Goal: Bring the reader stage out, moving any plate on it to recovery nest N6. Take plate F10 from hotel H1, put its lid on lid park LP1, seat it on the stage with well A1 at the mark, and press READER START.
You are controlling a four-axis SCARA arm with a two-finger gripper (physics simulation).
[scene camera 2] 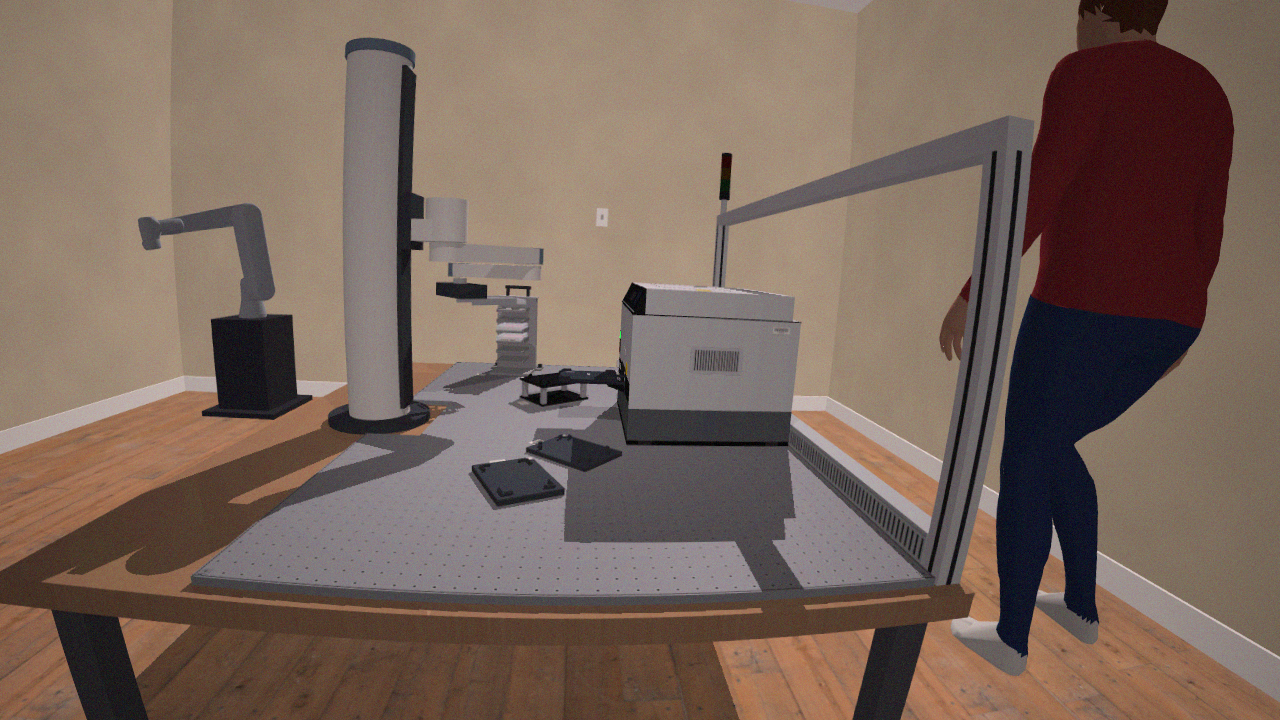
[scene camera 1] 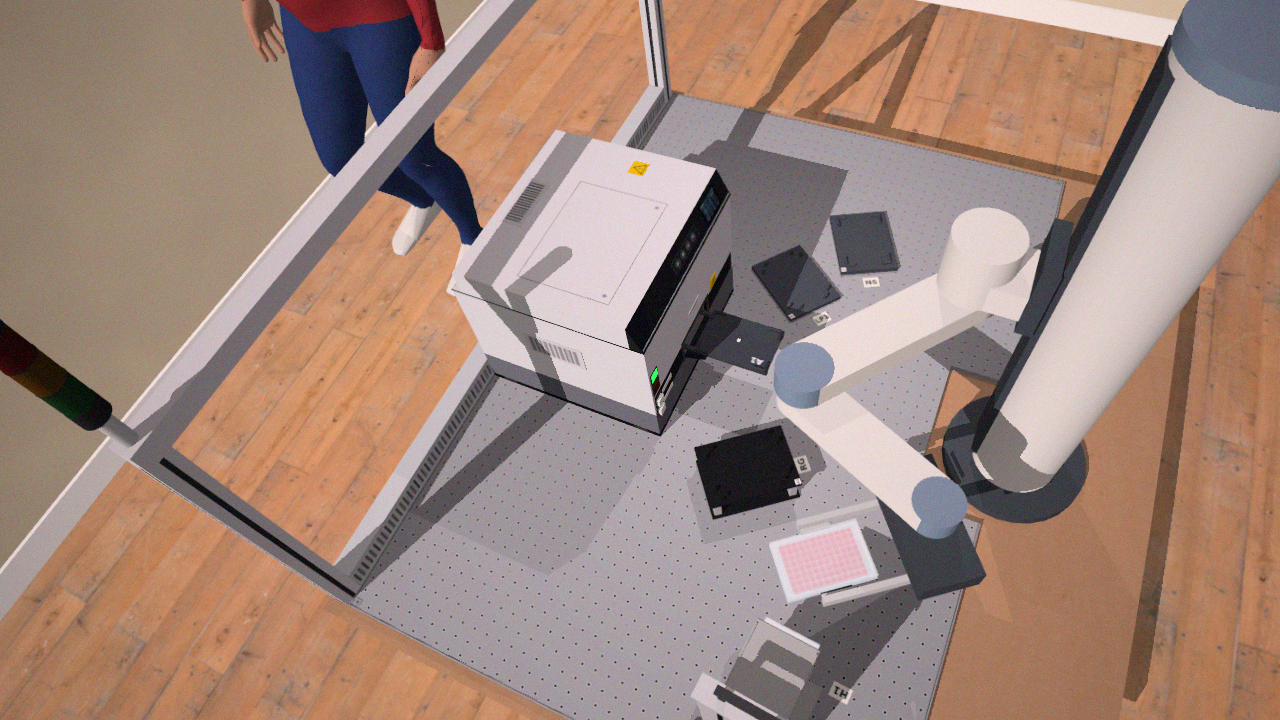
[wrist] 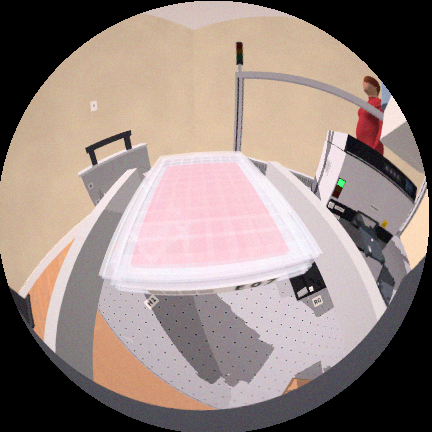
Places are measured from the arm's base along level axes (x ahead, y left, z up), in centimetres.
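Pixels of known places: gripper, fingertip midpoint: (scene camera 2: 507,299) (scene camera 1: 809,562) (wrist: 202,172); arm's base, link origin: (scene camera 2: 380,419) (scene camera 1: 1011,459).
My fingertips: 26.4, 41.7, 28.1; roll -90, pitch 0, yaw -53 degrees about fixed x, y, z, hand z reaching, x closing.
Observation:
For each thing: its middle in the pictures, then the offset to it from my fingertips, as dx, dy, dz.
- pink-welled plate, body centre: (wrist: 202,182) (scene camera 1: 823,559) -1.5, -1.1, +0.1
- hotel H1, body centre: (scene camera 1: 760,698) (wrist: 135,211) (scene camera 2: 514,329) +0.3, +17.6, -11.6
- reader, body centre: (scene camera 1: 603,281) (scene camera 2: 698,356) (wrist: 358,186) +54.1, -40.4, -9.5
- Lid park LP1, body centre: (scene camera 2: 573,449) (scene camera 1: 795,280) (wrist: 386,282) +23.6, -65.3, -25.8
- nest N6, body centre: (scene camera 2: 515,478) (scene camera 1: 863,241) +13.5, -80.6, -25.9
- raised black RG nest, body centre: (scene camera 1: 747,470) (wrist: 309,260) (scene camera 2: 554,386) +16.9, -19.6, -23.3
My gripper (scene camera 1: 811,559) (wrist: 202,172) is shut on a pink-welled plate (scene camera 1: 823,558) (wrist: 207,215), held level above the deck between the RG nest and hotel H1 (scene camera 1: 760,685) (scene camera 2: 529,331) (wrist: 116,167). The plate's front label reads E07 in the wrist view; clear layers over it look like a lid. The reader (scene camera 1: 590,223) (scene camera 2: 711,358) (wrist: 377,182) has its dark stage (scene camera 1: 729,335) (wrist: 367,232) out, with an A1 mark and no plate visible on it. Lid park LP1 (scene camera 1: 795,282) (scene camera 2: 574,452) and nest N6 (scene camera 1: 863,241) (scene camera 2: 517,480) show no plate. The START button's lettering is unreadable.
The raised black RG nest (scene camera 1: 747,470) (scene camera 2: 554,394) (wrist: 308,281) stands between stage and gripper. The arm's elbow (scene camera 1: 803,371) is near the stage. A person (scene camera 1: 358,98) (scene camera 2: 1127,197) (wrist: 369,125) stands behind the guard rail (scene camera 1: 358,183). Another arm (scene camera 2: 255,259) stands beyond the table.

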